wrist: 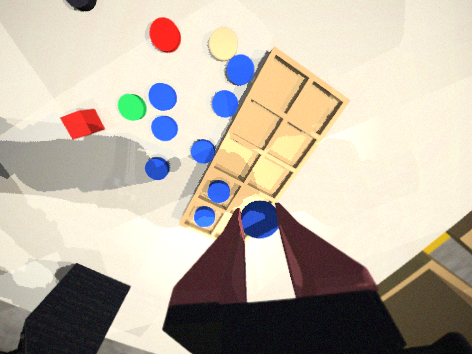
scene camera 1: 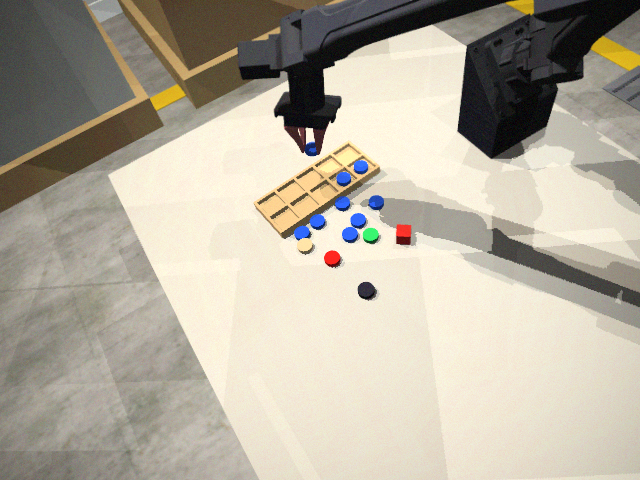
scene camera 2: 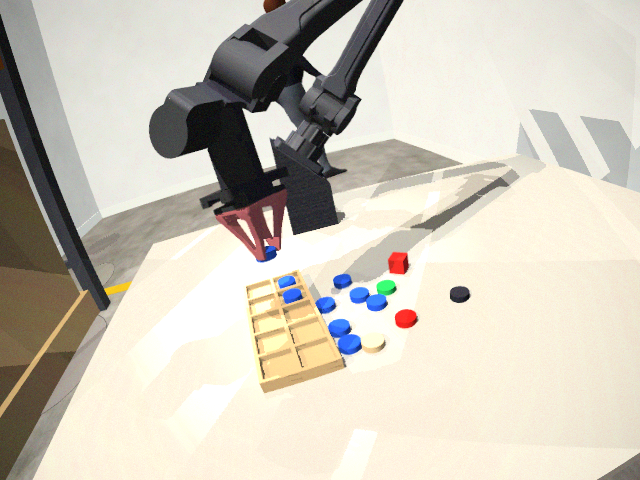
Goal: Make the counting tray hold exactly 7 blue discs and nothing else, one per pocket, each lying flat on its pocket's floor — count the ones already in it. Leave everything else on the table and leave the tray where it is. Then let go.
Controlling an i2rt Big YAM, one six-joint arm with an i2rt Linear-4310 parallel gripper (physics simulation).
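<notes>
The wooden counting tray (scene camera 1: pixel 283 233) (scene camera 2: pixel 305 382) (wrist: pixel 345 102) has two rows of pockets. Two blue discs lie in neighbouring pockets of one row at the tray's end: one in the end pocket (scene camera 1: pixel 360 166) (scene camera 2: pixel 286 281) (wrist: pixel 204 216) and one beside it (scene camera 1: pixel 343 178) (scene camera 2: pixel 292 295) (wrist: pixel 219 191). My gripper (scene camera 1: pixel 311 150) (scene camera 2: pixel 268 252) (wrist: pixel 258 211) is shut on a blue disc and holds it in the air above that same end of the tray. The fingers and held disc hide part of the end pockets in the wrist view. Several more blue discs (scene camera 1: pixel 358 220) (scene camera 2: pixel 359 295) (wrist: pixel 164 128) lie on the table beside the tray.
On the table also lie a green disc (scene camera 1: pixel 370 235) (scene camera 2: pixel 386 287) (wrist: pixel 132 107), a red disc (scene camera 1: pixel 332 258) (scene camera 2: pixel 405 318) (wrist: pixel 165 34), a beige disc (scene camera 1: pixel 305 245) (scene camera 2: pixel 372 342) (wrist: pixel 223 43), a black disc (scene camera 1: pixel 366 290) (scene camera 2: pixel 459 294) and a red cube (scene camera 1: pixel 403 234) (scene camera 2: pixel 398 262) (wrist: pixel 80 125).
</notes>
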